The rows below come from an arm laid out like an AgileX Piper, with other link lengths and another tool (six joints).
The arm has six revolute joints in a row. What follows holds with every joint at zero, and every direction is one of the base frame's.
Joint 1 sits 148.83 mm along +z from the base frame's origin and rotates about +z.
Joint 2 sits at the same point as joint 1 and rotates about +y.
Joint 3 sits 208.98 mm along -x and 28.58 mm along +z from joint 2 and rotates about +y.
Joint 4 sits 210.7 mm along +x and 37.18 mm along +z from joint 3 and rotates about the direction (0.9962, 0, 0.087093).
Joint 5 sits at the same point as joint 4 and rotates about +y.
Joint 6 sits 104.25 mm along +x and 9.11 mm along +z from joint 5 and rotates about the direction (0.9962, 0, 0.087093).
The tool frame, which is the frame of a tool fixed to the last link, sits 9.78 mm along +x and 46 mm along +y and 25.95 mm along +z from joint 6; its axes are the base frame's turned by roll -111.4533, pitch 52.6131 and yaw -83.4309 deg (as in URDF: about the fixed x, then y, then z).
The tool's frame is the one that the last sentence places.
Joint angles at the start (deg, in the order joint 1, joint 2, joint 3, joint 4, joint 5, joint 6):
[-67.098 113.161 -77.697 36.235 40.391 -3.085]
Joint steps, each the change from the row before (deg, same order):
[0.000 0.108 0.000 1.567 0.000 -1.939]
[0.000 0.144 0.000 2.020 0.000 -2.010]
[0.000 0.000 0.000 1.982 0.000 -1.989]
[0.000 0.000 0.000 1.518 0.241 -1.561]
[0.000 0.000 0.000 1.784 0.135 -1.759]
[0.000 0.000 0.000 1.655 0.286 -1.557]
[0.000 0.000 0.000 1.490 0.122 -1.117]
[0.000 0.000 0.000 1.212 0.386 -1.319]
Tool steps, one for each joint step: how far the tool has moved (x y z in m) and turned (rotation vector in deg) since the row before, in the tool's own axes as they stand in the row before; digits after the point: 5 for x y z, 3 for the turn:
[-0.00075 0.00184 0.00076 -0.784 -0.147 -0.894]
[-0.00120 0.00195 0.00074 -0.982 -0.461 -0.738]
[-0.00165 0.00251 0.00013 -0.906 -0.553 -0.867]
[-0.00097 0.00219 0.00033 -0.850 -0.281 -0.629]
[-0.00143 0.00233 0.00017 -0.871 -0.479 -0.741]
[-0.00120 0.00228 0.00026 -0.913 -0.413 -0.588]
[-0.00141 0.00166 -0.00004 -0.705 -0.603 -0.338]
[-0.00066 0.00202 0.00040 -0.792 -0.148 -0.556]

